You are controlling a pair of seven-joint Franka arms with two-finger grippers.
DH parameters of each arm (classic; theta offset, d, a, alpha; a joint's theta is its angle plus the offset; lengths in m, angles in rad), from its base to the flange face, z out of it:
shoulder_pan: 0 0.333 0 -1.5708
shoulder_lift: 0 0 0 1.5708
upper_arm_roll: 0 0.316 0.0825 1.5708
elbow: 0 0 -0.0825 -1.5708
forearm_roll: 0 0.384 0 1.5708
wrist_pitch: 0 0 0.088 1.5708
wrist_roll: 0 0.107 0 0
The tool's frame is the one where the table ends.
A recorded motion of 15 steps. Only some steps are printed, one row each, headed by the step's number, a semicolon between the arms.
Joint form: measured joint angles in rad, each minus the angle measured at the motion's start. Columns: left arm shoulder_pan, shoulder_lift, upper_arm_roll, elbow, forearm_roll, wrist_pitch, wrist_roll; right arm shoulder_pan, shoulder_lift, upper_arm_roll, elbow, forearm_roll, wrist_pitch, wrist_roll.
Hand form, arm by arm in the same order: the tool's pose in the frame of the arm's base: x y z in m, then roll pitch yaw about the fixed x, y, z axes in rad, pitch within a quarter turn. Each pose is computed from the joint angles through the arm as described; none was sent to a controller.
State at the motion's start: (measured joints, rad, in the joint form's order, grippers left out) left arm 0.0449 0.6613 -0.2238 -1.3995 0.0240 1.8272 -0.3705; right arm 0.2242 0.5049 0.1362 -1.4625 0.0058 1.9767 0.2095
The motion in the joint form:
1: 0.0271 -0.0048 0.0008 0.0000 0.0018 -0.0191 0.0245; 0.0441 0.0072 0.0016 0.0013 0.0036 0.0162 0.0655
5: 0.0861 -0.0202 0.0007 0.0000 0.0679 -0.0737 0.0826; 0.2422 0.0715 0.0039 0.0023 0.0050 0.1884 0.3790
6: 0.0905 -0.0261 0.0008 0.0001 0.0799 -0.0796 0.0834; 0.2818 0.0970 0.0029 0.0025 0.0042 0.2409 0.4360
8: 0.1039 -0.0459 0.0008 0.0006 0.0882 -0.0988 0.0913; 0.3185 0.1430 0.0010 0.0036 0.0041 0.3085 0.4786
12: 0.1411 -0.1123 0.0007 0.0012 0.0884 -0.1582 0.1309; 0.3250 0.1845 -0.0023 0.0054 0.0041 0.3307 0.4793
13: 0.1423 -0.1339 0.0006 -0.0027 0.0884 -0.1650 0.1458; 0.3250 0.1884 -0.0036 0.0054 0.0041 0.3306 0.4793
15: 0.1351 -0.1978 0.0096 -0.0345 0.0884 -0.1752 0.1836; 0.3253 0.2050 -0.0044 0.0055 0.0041 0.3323 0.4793
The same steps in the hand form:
1: 0.6918 -0.0744 0.3099 3.1134 0.2580 0.2115; 0.6511 0.2630 0.3910 -3.0621 -0.0018 0.1090
5: 0.6888 -0.0276 0.3167 -3.1126 0.2744 0.1956; 0.6036 0.3968 0.3626 -2.9964 -0.0620 -0.0195
6: 0.6884 -0.0234 0.3204 -3.1007 0.2708 0.1970; 0.5926 0.4227 0.3496 -2.9752 -0.0742 -0.0425
8: 0.6865 -0.0132 0.3329 -3.0912 0.2671 0.2013; 0.5830 0.4466 0.3237 -2.9548 -0.0819 -0.0568
12: 0.6778 0.0124 0.3745 -3.0881 0.2595 0.1999; 0.5825 0.4496 0.2964 -2.9645 -0.0669 -0.0551
13: 0.6752 0.0128 0.3868 -3.0897 0.2491 0.1857; 0.5829 0.4489 0.2934 -2.9674 -0.0641 -0.0559
15: 0.6643 0.0108 0.4138 -3.0854 0.2285 0.1475; 0.5825 0.4484 0.2815 -2.9762 -0.0521 -0.0558

